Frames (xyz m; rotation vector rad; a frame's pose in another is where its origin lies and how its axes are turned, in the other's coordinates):
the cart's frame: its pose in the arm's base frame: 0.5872 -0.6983 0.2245 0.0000 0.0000 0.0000
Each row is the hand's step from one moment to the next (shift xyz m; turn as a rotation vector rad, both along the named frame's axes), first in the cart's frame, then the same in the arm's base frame.
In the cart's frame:
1: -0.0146 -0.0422 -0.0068 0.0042 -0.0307 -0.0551
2: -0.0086 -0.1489 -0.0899 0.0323 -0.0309 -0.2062
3: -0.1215 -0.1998 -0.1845 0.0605 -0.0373 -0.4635
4: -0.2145 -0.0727 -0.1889 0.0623 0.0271 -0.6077
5: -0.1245 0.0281 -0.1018 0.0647 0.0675 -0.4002
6: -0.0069 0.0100 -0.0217 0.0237 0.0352 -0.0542
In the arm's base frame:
1: -0.0146 -0.0422 -0.0068 0.0042 -0.0307 -0.0551
2: -0.0086 -0.1489 -0.0899 0.0323 -0.0309 -0.2062
3: -0.1215 -0.1998 -0.1845 0.0605 -0.0373 -0.4635
4: -0.2145 -0.0727 -0.1889 0.0623 0.0271 -0.6077
5: -0.1245 0.0281 -0.1018 0.0647 0.0675 -0.4002
6: -0.0069 0.0100 -0.0217 0.0237 0.0352 -0.0542

